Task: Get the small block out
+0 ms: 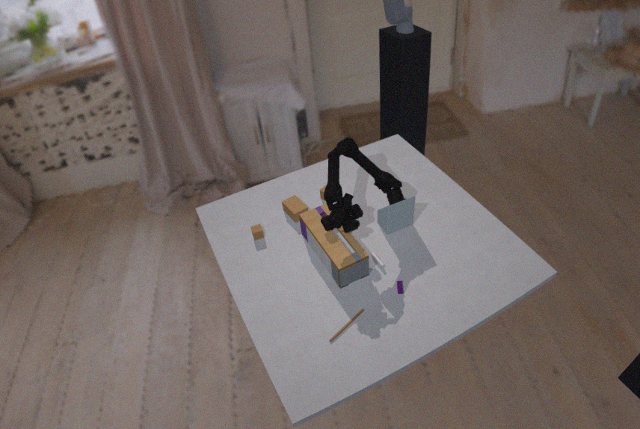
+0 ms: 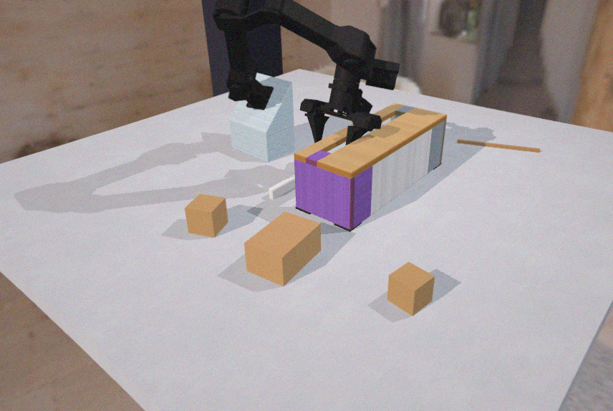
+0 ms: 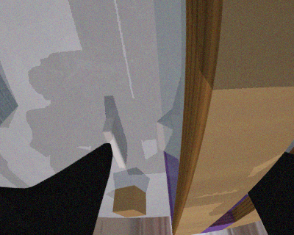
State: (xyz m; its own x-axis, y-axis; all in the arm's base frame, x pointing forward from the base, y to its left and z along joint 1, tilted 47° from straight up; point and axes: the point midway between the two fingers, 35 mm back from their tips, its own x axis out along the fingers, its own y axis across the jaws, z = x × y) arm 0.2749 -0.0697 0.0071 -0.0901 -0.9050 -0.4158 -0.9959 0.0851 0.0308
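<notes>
My gripper tip is now 50 mm short of the small blue block and 20 mm to the left of it. From my gripper tip the other things lie so: wooden stick 220 mm ahead, 430 mm to the left, 80 mm below; box 40 mm ahead, 60 mm to the left, 20 mm below.
</notes>
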